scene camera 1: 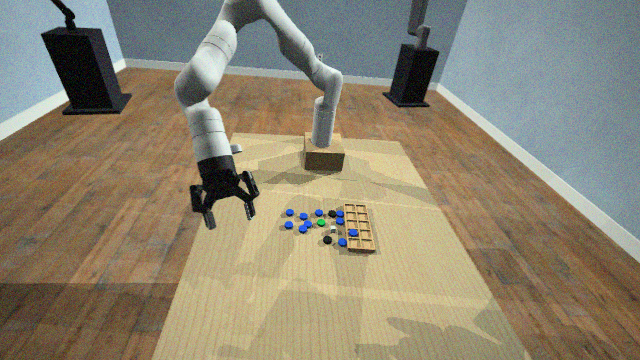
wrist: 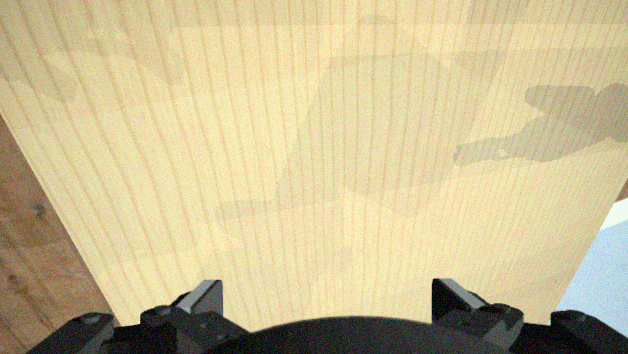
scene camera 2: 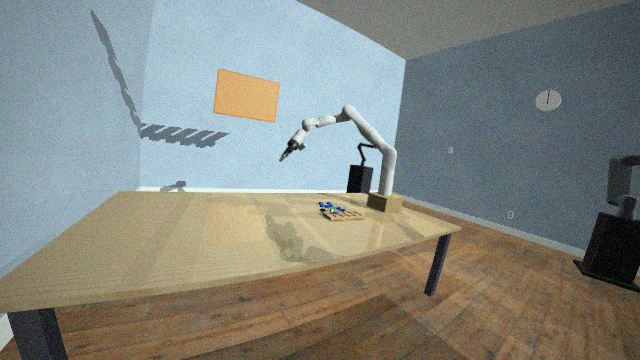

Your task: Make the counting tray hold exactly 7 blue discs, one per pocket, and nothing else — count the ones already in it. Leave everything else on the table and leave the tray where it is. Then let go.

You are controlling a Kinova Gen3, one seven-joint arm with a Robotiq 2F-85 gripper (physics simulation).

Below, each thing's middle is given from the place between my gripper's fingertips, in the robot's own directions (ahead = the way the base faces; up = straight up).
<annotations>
Right now the wooden counting tray (scene camera 1: 356,216) is 160 mm behind my hand, 410 mm to the left of it and 250 mm below it.
</annotations>
